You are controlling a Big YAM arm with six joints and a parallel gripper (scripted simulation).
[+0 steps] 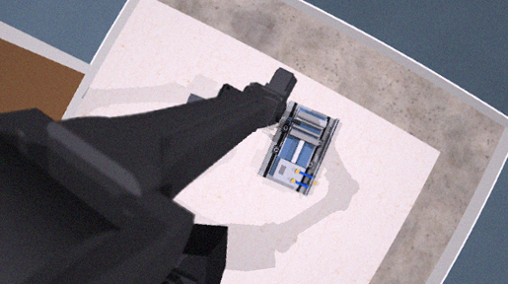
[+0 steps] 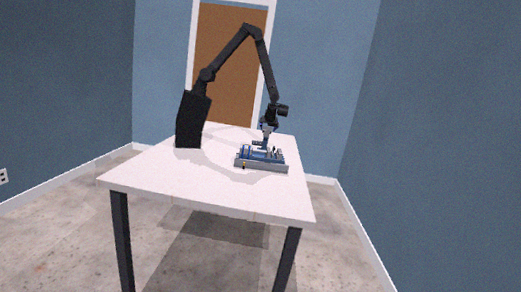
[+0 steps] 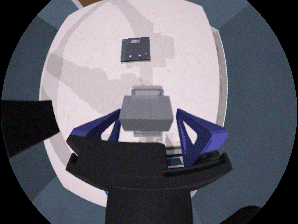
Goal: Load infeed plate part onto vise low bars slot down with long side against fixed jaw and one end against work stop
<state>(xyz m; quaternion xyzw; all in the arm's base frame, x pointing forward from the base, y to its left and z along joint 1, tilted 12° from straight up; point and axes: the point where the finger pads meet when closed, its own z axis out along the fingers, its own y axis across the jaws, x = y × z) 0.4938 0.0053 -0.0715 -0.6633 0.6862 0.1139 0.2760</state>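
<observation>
Now: the part 1 cm below my hand. From my hand the other things lie so: dark square plate 19 cm to the left, 15 cm below, 2 cm behind.
</observation>
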